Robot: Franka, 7 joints.
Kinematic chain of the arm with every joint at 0, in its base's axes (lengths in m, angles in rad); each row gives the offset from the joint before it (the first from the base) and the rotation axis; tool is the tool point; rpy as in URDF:
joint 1: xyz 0 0 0.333 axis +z
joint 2: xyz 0 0 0 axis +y
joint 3: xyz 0 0 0.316 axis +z
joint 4: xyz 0.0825 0 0 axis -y
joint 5: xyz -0.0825 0 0.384 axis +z
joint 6: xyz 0 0 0 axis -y
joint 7: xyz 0.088 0 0 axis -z
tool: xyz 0 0 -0.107 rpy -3.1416 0 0
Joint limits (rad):
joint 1: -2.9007..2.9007
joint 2: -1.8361..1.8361
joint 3: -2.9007..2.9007
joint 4: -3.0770..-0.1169
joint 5: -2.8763..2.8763
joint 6: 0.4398..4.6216
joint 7: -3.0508..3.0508
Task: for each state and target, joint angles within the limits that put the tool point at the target. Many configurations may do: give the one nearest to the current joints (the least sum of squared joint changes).
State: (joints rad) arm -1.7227 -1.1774 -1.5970 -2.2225 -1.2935 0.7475 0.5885
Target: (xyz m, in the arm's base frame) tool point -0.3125 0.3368 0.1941
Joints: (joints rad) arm -1.8474 -1.2132 -1.7639 -2.1026 -1.3529 0.7656 0.5885
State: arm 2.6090 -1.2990 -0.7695 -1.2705 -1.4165 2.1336 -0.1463
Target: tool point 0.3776 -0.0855 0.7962
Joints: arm 2.1486 -1.7749 -0.3767 -1.9694 -1.2782 1.9573 -0.1463
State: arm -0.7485 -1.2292 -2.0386 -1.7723 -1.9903 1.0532 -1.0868
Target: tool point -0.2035 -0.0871 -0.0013
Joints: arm -0.7220 -1.3868 -2.2677 -2.5849 -1.6891 0.9661 -1.0868
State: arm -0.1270 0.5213 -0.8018 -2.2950 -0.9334 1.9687 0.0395
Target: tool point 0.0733 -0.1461 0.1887
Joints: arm 0.1014 0.2054 -0.6319 -2.9379 -0.6414 1.3944 0.0395
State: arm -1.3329 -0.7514 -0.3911 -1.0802 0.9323 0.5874 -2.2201
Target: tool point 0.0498 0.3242 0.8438
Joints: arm -1.5104 -1.2299 -0.0865 -1.0944 0.9436 0.4398 -2.2201
